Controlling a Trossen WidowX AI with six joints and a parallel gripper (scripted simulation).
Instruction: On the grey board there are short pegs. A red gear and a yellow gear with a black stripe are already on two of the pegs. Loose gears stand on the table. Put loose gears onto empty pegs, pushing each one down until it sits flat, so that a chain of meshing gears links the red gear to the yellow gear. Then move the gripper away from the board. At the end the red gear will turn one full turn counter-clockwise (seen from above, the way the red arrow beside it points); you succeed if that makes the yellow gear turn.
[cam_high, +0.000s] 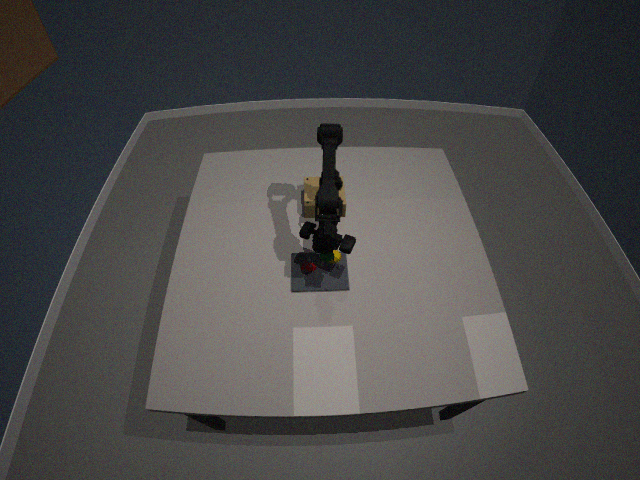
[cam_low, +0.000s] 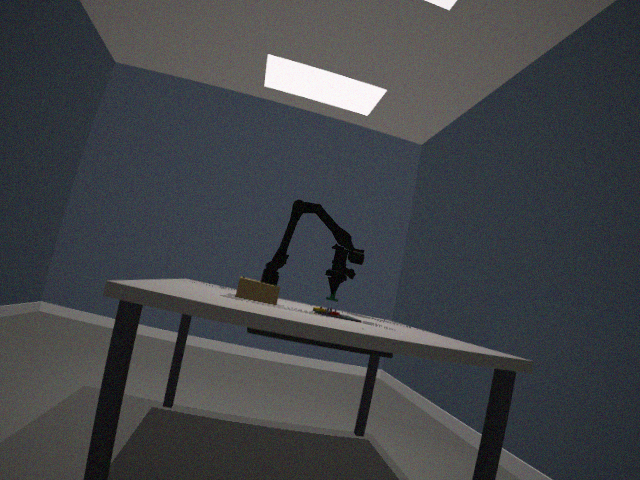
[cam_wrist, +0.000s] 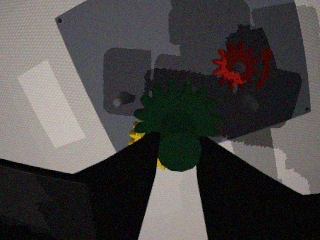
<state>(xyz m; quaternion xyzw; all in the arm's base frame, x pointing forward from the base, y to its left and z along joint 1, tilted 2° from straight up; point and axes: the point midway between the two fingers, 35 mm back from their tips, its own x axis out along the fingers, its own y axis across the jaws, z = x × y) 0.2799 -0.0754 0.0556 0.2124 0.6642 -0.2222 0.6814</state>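
Now: the red gear 6 cm to the right of my gripper tip and 8 cm below it. The rest, counted from my gripper tip: green gear (1 cm below); red arrow (1 cm behind, 8 cm to the right, 8 cm below); yellow gear (3 cm behind, 3 cm to the left, 8 cm below).
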